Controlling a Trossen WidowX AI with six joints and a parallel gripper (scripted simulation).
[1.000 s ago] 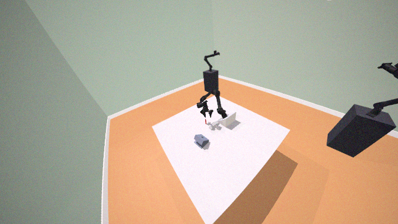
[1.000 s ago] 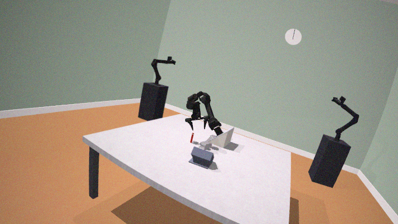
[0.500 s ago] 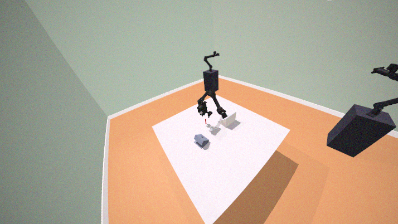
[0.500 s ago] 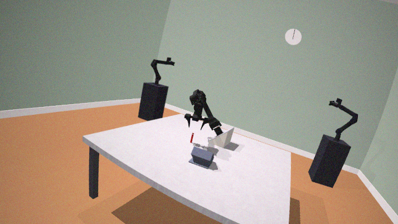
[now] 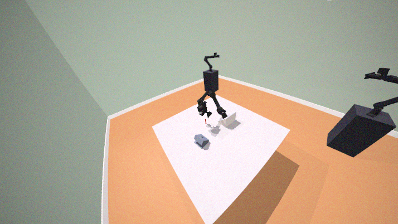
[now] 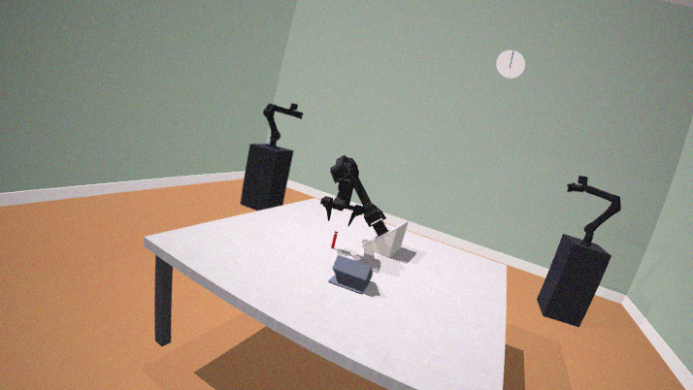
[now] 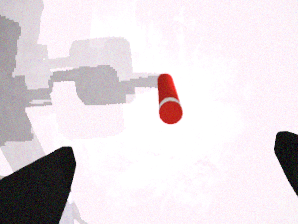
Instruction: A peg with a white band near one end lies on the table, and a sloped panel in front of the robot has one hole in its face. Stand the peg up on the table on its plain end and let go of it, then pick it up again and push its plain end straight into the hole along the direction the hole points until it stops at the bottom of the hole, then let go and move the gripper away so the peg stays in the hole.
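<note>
The red peg lies 60 mm below my gripper tip. Round my gripper tip: sloped panel (240 mm ahead, 180 mm to the left, 80 mm below).
</note>
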